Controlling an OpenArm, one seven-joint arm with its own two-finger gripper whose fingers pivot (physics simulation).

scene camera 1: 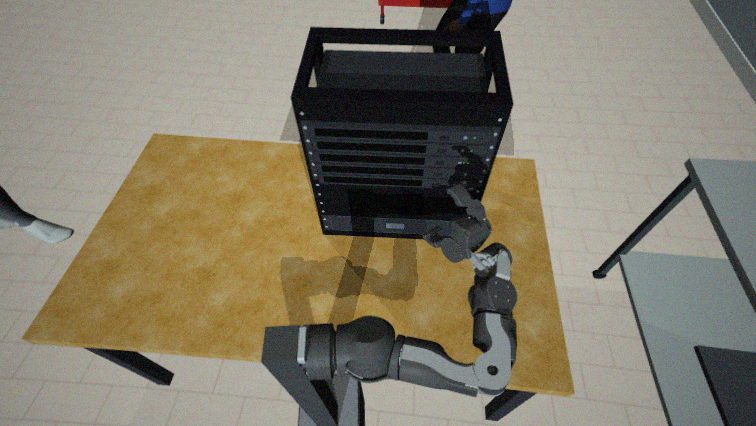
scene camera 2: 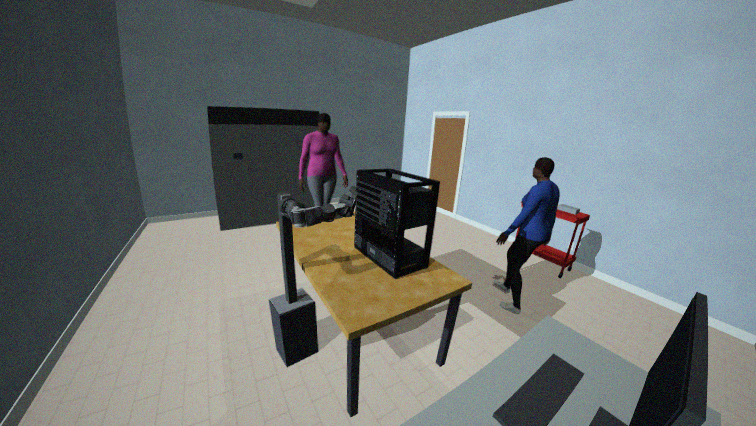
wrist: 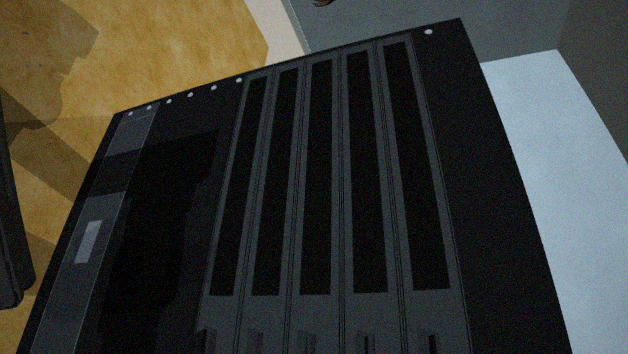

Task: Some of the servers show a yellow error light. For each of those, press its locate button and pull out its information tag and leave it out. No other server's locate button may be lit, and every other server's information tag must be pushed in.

black server rack: scene camera 1 370,130; scene camera 2; wrist
same spot on black server rack: (wrist: 367,189) = (scene camera 2: 372,196)
